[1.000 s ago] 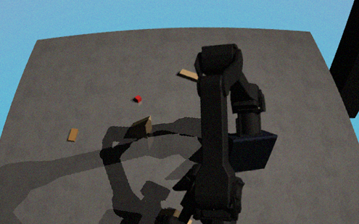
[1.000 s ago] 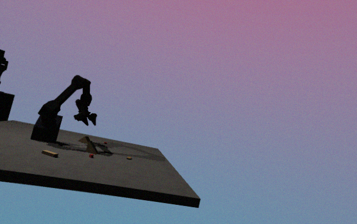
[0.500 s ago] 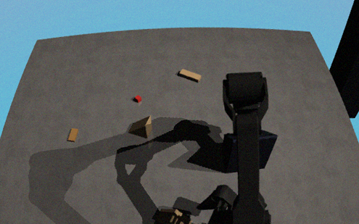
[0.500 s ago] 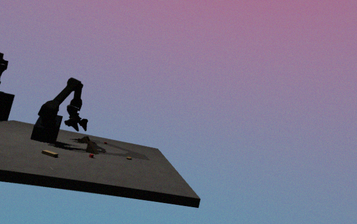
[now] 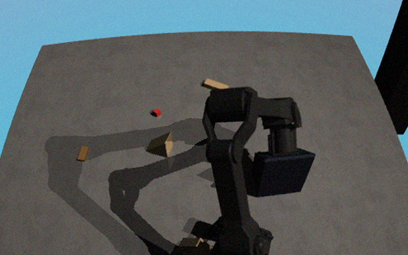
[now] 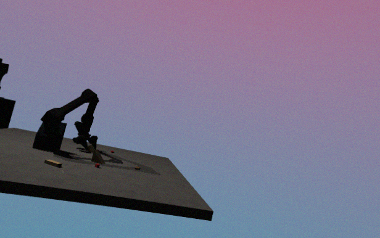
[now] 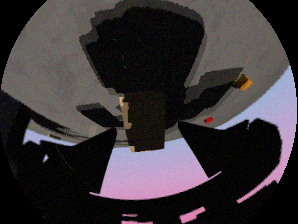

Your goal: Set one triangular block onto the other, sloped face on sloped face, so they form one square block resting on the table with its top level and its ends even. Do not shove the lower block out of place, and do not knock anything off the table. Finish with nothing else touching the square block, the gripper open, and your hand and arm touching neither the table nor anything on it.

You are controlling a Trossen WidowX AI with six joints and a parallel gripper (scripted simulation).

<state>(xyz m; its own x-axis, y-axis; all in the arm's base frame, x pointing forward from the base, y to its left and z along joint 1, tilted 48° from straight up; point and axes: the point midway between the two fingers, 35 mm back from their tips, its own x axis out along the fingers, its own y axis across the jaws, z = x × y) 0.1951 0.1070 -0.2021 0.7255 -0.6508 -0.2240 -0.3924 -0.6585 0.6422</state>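
Now: the triangular block 10 mm above my gripper tip. Also, from my gripper tip: long tan block: 50 mm behind, 550 mm to the right, 10 mm below; small red cube: 130 mm ahead, 430 mm to the right, 10 mm below.
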